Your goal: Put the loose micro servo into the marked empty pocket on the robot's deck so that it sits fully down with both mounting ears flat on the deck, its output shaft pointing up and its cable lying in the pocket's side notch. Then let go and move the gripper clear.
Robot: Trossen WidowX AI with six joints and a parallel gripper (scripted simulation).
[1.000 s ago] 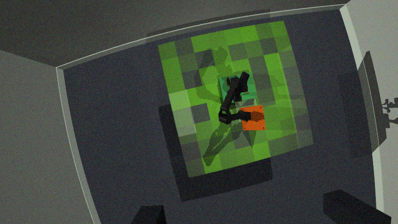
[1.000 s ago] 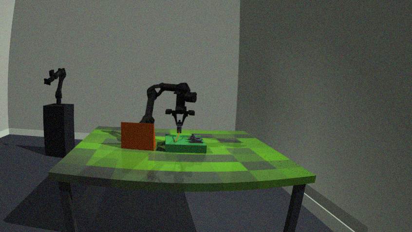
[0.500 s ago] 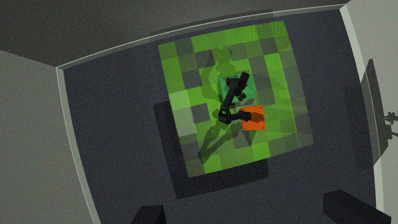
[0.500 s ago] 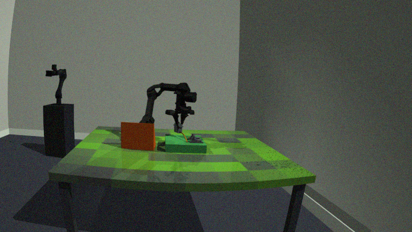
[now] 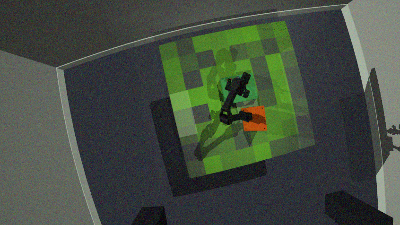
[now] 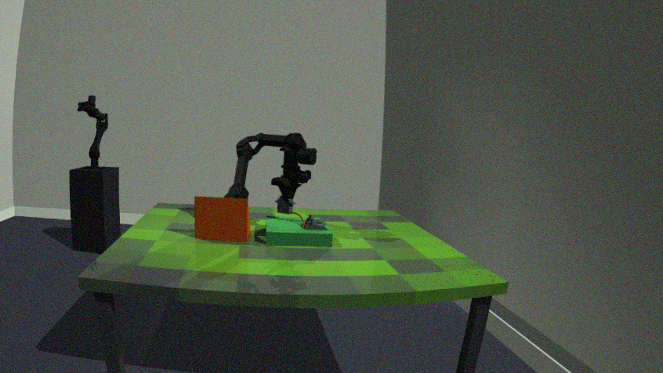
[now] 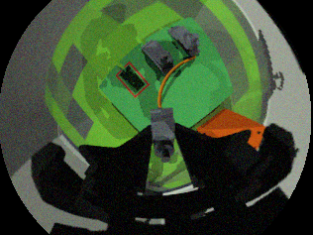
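Now: the green deck 1 cm behind my gripper tip, 7 cm to the right of it and 10 cm below it.
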